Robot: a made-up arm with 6 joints.
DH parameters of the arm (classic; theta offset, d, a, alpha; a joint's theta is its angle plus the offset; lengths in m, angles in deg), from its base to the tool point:
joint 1: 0 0.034 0.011 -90
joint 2: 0 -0.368 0.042 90
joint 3: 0 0.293 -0.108 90
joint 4: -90 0.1 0.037 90
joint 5: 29.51 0 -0.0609 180
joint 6: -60.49 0.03 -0.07 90
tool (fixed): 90 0.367 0 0
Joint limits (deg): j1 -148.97..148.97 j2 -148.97..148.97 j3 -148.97..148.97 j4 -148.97..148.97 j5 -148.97..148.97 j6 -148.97..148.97
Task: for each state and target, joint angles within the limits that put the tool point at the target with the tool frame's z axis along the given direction. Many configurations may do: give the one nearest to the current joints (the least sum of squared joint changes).
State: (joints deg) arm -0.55 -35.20 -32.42 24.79 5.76 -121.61
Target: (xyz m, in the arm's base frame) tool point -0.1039 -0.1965 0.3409 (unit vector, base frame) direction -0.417 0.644 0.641
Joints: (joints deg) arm 38.84 -62.00 -40.33 8.42 -7.19 -83.67
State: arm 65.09 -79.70 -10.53 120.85 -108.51 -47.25
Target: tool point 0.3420 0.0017 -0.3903 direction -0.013 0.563 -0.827
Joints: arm 101.04 -87.42 -53.65 146.05 -87.21 -42.68
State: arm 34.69 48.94 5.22 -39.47 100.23 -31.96
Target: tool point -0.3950 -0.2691 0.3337 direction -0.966 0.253 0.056
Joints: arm -9.14 33.92 -47.50 -51.96 132.57 -81.90
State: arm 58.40 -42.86 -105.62 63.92 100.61 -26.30
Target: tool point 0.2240 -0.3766 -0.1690 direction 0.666 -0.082 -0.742
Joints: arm 37.60 -57.86 -122.54 36.84 131.37 -52.18
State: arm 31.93 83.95 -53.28 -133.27 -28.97 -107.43
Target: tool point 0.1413 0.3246 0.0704 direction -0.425 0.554 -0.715
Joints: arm 85.04 45.75 -54.61 -137.10 -26.31 -106.09
